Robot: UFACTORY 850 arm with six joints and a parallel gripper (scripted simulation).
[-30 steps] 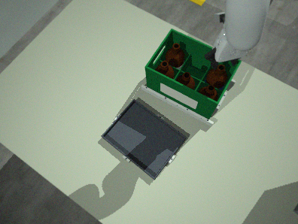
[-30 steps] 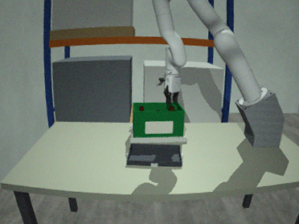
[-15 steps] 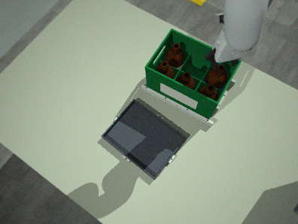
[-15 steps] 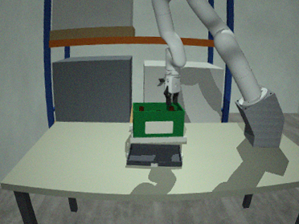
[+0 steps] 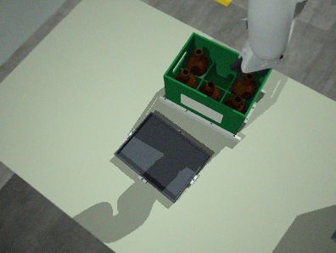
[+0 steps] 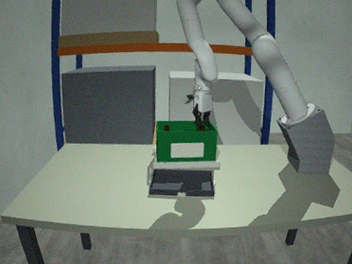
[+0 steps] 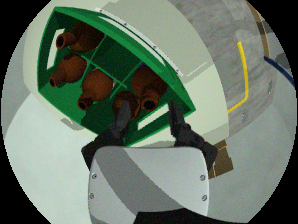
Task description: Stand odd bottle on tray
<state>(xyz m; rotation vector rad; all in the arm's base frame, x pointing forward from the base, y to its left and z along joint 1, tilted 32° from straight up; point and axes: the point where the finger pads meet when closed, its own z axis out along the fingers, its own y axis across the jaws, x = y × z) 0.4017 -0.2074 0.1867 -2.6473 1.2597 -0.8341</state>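
Right now my hand is 90 mm short of the green crate, 30 mm to the right of it and 100 mm above it. Also, from my hand: dark grey tray: 170 mm ahead, 290 mm to the left, 170 mm below.
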